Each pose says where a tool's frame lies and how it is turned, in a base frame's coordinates. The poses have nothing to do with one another.
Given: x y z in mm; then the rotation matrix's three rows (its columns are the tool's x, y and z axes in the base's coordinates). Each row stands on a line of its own.
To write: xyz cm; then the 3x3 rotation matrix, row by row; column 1 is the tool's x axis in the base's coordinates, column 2 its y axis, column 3 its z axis. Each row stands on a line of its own. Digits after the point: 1 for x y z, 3 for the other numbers.
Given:
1:
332, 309, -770
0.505, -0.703, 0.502
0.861, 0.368, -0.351
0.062, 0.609, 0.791
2:
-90, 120, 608
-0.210, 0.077, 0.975
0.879, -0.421, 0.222
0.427, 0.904, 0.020
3:
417, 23, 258
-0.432, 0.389, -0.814
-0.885, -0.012, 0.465
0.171, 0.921, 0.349
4:
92, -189, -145
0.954, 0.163, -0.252
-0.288, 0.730, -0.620
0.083, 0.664, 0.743
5:
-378, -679, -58
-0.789, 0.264, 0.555
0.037, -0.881, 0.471
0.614, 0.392, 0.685
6:
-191, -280, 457
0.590, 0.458, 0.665
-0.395, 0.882, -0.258
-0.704, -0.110, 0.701
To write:
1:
33.2, 30.9, -77.0
0.505, -0.703, 0.502
0.861, 0.368, -0.351
0.062, 0.609, 0.791

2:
-9.0, 12.0, 60.8
-0.210, 0.077, 0.975
0.879, -0.421, 0.222
0.427, 0.904, 0.020

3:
41.7, 2.3, 25.8
-0.432, 0.389, -0.814
-0.885, -0.012, 0.465
0.171, 0.921, 0.349

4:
9.2, -18.9, -14.5
0.954, 0.163, -0.252
-0.288, 0.730, -0.620
0.083, 0.664, 0.743

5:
-37.8, -67.9, -5.8
-0.789, 0.264, 0.555
0.037, -0.881, 0.471
0.614, 0.392, 0.685

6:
-19.1, -28.0, 45.7
0.590, 0.458, 0.665
-0.395, 0.882, -0.258
-0.704, -0.110, 0.701

